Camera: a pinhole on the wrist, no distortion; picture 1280 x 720 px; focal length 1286.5 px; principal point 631.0 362.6 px. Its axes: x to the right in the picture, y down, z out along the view. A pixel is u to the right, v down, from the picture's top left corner.
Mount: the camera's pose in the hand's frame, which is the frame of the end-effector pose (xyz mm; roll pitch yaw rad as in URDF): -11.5 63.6 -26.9 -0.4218 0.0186 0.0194
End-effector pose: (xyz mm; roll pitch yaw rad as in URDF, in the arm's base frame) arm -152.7 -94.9 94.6 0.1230 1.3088 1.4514
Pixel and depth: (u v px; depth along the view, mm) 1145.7 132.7 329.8
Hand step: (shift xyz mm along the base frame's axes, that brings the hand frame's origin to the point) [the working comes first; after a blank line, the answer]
In the camera's frame: 131.9 -58.9 329.8

-69.7 343.9 -39.9
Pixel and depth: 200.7 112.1 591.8
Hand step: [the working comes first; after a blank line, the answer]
In the camera's frame: -197.9 -115.2 591.8

-64.6 523.1 345.4
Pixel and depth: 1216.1 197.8 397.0
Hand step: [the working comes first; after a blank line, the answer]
In the camera's frame: 180.6 -50.9 397.0

-89.5 418.5 -71.4
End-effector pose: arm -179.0 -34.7 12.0 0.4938 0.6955 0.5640
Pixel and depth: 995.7 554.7 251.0
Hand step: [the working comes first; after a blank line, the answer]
In the camera's frame: 71.2 37.5 251.0

131.7 189.8 159.8
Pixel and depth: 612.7 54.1 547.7
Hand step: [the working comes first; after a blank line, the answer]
In the camera's frame: -7.8 -131.3 547.7

341.4 95.7 424.2
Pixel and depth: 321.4 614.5 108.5
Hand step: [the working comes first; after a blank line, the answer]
In the camera's frame: -26.1 21.2 108.5

-4.6 93.5 113.2
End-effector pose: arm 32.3 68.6 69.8 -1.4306 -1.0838 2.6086
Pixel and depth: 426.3 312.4 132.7
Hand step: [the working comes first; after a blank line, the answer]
In the camera's frame: -21.1 -5.2 132.7

-118.8 -59.4 -73.6
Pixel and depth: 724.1 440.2 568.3
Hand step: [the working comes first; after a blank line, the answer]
In the camera's frame: 41.1 34.3 568.3

-473.7 -321.9 -91.1
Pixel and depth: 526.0 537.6 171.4
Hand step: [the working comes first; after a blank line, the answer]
In the camera's frame: -14.0 23.3 171.4

-165.5 -65.7 -85.6
